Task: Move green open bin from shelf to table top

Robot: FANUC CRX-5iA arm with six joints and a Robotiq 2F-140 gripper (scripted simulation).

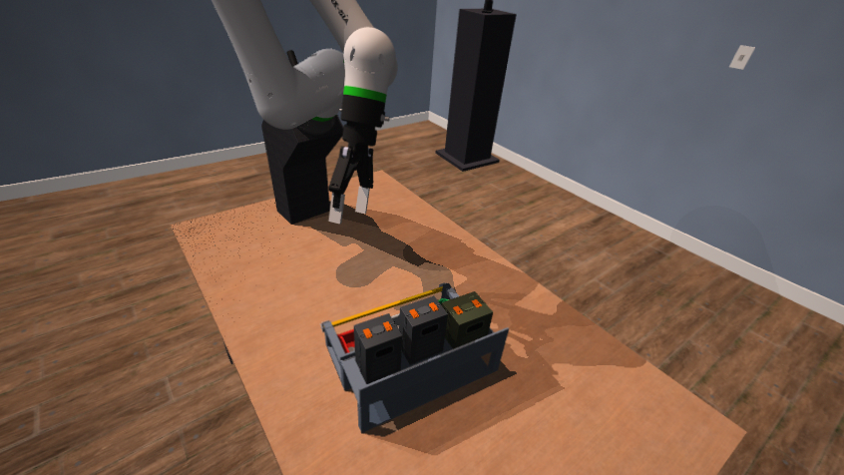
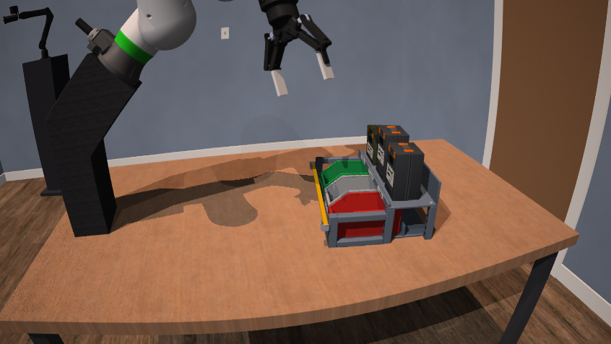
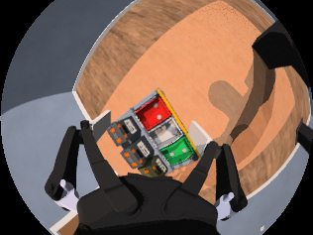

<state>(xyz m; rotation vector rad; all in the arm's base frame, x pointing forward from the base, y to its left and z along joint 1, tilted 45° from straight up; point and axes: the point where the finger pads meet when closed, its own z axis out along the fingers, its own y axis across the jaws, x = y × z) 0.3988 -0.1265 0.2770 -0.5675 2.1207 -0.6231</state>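
My gripper is now 5 cm short of the thin yellow bar, 9 cm to the right of it and 31 cm above it. Round my hand: green open bin 16 cm ahead, 19 cm to the left, 33 cm below; red bin 15 cm ahead, 3 cm to the right, 33 cm below; grey bin 16 cm ahead, 8 cm to the left, 33 cm below.
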